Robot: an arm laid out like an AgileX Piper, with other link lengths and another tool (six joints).
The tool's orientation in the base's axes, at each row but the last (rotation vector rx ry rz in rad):
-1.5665, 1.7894, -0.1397
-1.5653, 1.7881, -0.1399
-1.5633, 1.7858, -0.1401
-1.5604, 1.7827, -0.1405
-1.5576, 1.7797, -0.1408
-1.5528, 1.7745, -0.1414
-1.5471, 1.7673, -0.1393
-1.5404, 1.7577, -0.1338
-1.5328, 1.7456, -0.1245
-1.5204, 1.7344, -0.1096
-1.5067, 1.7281, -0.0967
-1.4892, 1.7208, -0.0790
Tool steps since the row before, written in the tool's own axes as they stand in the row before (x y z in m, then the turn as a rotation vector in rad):
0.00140, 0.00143, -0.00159, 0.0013, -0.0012, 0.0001
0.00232, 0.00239, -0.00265, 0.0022, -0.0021, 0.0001
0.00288, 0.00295, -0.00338, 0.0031, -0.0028, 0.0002
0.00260, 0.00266, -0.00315, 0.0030, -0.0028, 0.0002
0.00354, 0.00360, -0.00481, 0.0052, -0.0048, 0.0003
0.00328, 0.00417, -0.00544, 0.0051, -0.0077, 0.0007
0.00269, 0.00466, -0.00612, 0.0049, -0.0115, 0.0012
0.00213, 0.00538, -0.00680, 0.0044, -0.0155, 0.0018
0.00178, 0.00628, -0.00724, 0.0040, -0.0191, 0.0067
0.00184, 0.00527, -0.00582, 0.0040, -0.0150, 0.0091
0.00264, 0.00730, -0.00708, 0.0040, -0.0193, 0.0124
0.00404, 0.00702, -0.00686, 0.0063, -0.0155, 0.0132
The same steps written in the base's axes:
-0.00206, -0.00149, -0.00024, 0.0011, -0.0014, 0.0000
-0.00344, -0.00248, -0.00041, 0.0018, -0.0024, 0.0000
-0.00431, -0.00311, -0.00045, 0.0025, -0.0034, -0.0001
-0.00394, -0.00285, -0.00036, 0.0025, -0.0033, 0.0000
-0.00566, -0.00408, -0.00013, 0.0042, -0.0057, 0.0000
-0.00649, -0.00394, 0.00008, 0.0067, -0.0062, 0.0013
-0.00731, -0.00357, 0.00049, 0.0101, -0.0068, 0.0031
-0.00831, -0.00319, 0.00075, 0.0136, -0.0072, 0.0051
-0.00929, -0.00288, 0.00063, 0.0194, -0.0058, 0.0039
-0.00762, -0.00265, 0.00009, 0.0176, -0.0036, 0.0001
-0.00995, -0.00332, -0.00068, 0.0230, -0.0034, 0.0003
-0.00951, -0.00446, -0.00153, 0.0207, -0.0038, -0.0035

